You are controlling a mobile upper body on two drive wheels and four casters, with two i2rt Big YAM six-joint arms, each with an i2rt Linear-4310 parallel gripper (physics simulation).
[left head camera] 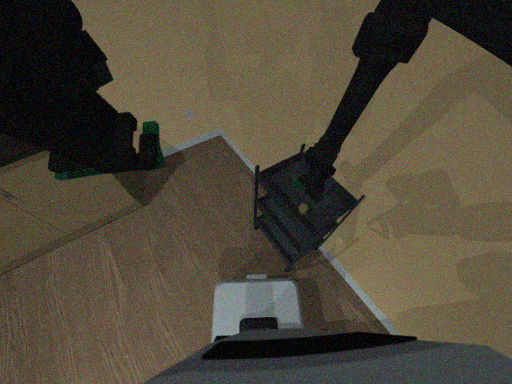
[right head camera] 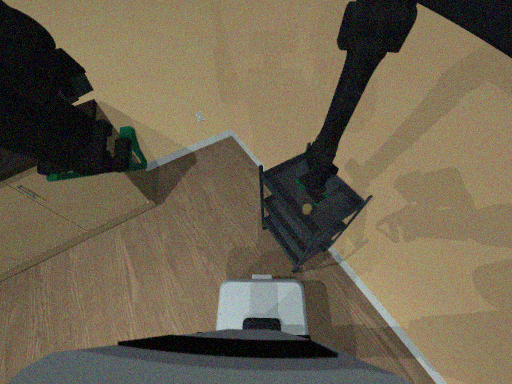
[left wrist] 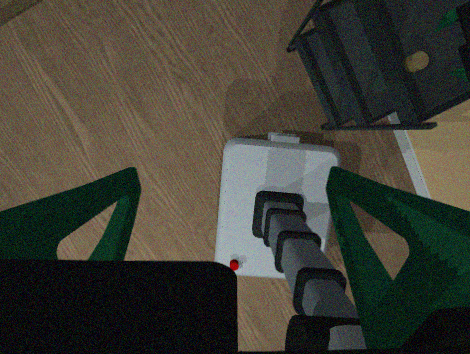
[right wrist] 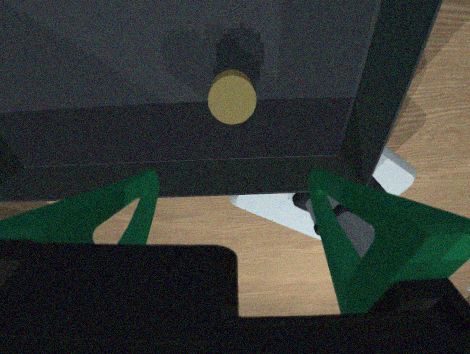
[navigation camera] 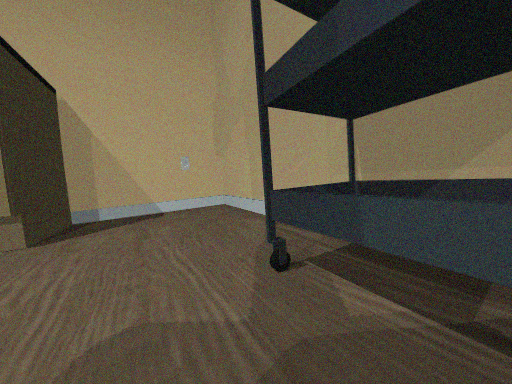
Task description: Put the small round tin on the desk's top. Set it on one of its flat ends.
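The small round tin is yellowish and stands on a flat end on the top tray of a dark cart. My right gripper is open above the cart; in the right wrist view the tin shows beyond the fingertips, not between them. My left gripper is open and empty, over at the left. A light wooden unit with a dark top edge, possibly the desk, stands at the left; its top is mostly hidden by my left arm.
My white base stands close to the cart's lower corner. Yellow walls with white skirting meet behind the cart and the wooden unit. Wooden floor lies between the unit and the cart.
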